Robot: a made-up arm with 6 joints. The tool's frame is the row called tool.
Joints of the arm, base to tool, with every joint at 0 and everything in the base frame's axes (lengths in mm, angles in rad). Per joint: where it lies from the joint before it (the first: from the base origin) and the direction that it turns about. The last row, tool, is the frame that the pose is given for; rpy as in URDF.
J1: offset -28 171 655 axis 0.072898 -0.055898 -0.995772
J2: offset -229 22 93 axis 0.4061 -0.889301 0.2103
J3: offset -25 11 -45 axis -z
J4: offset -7 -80 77 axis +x
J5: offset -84 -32 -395 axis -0.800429 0.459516 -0.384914
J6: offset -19 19 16 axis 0.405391 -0.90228 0.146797
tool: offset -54 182 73 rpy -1.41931 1.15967 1.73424
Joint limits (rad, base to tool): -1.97..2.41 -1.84..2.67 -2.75..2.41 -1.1..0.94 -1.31..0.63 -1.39..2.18
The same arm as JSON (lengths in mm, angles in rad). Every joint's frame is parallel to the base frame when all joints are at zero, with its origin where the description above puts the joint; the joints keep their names.
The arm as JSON. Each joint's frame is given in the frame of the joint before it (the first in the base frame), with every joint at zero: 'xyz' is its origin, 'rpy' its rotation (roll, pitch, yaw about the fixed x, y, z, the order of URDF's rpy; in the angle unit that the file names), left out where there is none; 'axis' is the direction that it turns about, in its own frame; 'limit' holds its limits. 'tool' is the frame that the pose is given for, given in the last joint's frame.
{"units": {"length": "mm", "angle": "rad"}, "joints": [{"name": "J1", "type": "revolute", "origin": {"xyz": [-28.0, 171.0, 655.0]}, "axis": [0.072898, -0.055898, -0.995772], "limit": {"lower": -1.97, "upper": 2.41}}, {"name": "J2", "type": "revolute", "origin": {"xyz": [-229.0, 22.0, 93.0]}, "axis": [0.4061, -0.889301, 0.2103], "limit": {"lower": -1.84, "upper": 2.67}}, {"name": "J3", "type": "revolute", "origin": {"xyz": [-25.0, 11.0, -45.0]}, "axis": "-z", "limit": {"lower": -2.75, "upper": 2.41}}, {"name": "J4", "type": "revolute", "origin": {"xyz": [-7.0, -80.0, 77.0]}, "axis": "+x", "limit": {"lower": -1.1, "upper": 0.94}}, {"name": "J5", "type": "revolute", "origin": {"xyz": [-84.0, -32.0, -395.0]}, "axis": [-0.800429, 0.459516, -0.384914], "limit": {"lower": -1.31, "upper": 0.63}}, {"name": "J6", "type": "revolute", "origin": {"xyz": [-19.0, 19.0, 16.0]}, "axis": [0.405391, -0.90228, 0.146797], "limit": {"lower": -1.39, "upper": 2.18}}], "tool": {"origin": {"xyz": [-54.0, 182.0, 73.0], "rpy": [-1.4193, 1.1597, 1.7342]}}}
